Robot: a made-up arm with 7 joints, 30 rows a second.
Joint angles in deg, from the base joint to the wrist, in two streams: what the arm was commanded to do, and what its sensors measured. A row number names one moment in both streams.
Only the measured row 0 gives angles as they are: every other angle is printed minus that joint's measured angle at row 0.
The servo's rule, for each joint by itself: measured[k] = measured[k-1] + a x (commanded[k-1-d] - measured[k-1]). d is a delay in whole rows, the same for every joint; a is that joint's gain. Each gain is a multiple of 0.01, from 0.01 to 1. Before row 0 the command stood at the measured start. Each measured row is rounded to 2 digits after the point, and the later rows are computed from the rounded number. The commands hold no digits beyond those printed.
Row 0, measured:
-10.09 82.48 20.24 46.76 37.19 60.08 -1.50
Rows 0 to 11, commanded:
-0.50 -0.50 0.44 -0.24 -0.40 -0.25 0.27
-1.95 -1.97 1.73 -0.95 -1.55 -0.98 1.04
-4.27 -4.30 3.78 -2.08 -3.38 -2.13 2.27
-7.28 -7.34 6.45 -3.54 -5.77 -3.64 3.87
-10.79 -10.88 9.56 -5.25 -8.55 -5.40 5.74
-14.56 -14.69 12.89 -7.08 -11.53 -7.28 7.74
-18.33 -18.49 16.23 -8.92 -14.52 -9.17 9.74
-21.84 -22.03 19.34 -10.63 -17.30 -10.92 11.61
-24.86 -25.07 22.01 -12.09 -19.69 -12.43 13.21
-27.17 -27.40 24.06 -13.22 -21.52 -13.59 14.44
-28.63 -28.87 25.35 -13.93 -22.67 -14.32 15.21
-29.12 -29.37 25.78 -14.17 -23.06 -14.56 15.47
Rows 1 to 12, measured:
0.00 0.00 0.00 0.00 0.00 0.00 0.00
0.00 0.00 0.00 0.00 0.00 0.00 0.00
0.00 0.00 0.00 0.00 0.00 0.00 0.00
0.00 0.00 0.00 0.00 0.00 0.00 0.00
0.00 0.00 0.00 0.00 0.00 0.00 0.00
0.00 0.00 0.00 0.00 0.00 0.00 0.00
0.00 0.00 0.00 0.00 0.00 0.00 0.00
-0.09 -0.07 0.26 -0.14 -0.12 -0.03 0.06
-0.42 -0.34 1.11 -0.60 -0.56 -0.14 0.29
-1.11 -0.89 2.66 -1.44 -1.43 -0.38 0.75
-2.22 -1.79 4.86 -2.64 -2.78 -0.77 1.47
-3.76 -3.06 7.59 -4.13 -4.57 -1.33 2.45
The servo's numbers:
d 7
a 0.18 0.14 0.58 0.57 0.31 0.12 0.23

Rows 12 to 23, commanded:
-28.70 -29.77 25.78 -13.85 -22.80 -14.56 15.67
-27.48 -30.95 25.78 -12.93 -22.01 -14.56 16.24
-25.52 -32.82 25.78 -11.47 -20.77 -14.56 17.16
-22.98 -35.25 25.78 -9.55 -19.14 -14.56 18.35
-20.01 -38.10 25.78 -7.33 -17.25 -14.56 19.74
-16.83 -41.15 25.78 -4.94 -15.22 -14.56 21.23
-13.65 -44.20 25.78 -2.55 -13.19 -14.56 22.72
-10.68 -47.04 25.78 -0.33 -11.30 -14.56 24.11
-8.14 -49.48 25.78 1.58 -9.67 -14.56 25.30
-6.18 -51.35 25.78 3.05 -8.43 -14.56 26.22
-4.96 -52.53 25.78 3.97 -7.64 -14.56 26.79
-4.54 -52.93 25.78 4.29 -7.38 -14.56 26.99
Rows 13 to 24, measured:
-5.70 -4.69 10.66 -5.81 -6.73 -2.04 3.67
-7.97 -6.62 13.89 -7.58 -9.14 -2.90 5.07
-10.47 -8.78 17.05 -9.32 -11.67 -3.86 6.57
-13.06 -11.06 19.93 -10.90 -14.16 -4.89 8.10
-15.60 -13.35 22.33 -12.22 -16.44 -5.93 9.56
-17.95 -15.52 24.08 -13.19 -18.37 -6.94 10.86
-19.96 -17.46 25.07 -13.75 -19.82 -7.85 11.92
-21.53 -19.18 25.48 -13.81 -20.74 -8.66 12.78
-22.60 -20.83 25.65 -13.31 -21.13 -9.37 13.58
-23.13 -22.51 25.73 -12.26 -21.02 -9.99 14.40
-23.10 -24.29 25.76 -10.72 -20.44 -10.54 15.31
-22.54 -26.22 25.77 -8.79 -19.45 -11.02 16.33

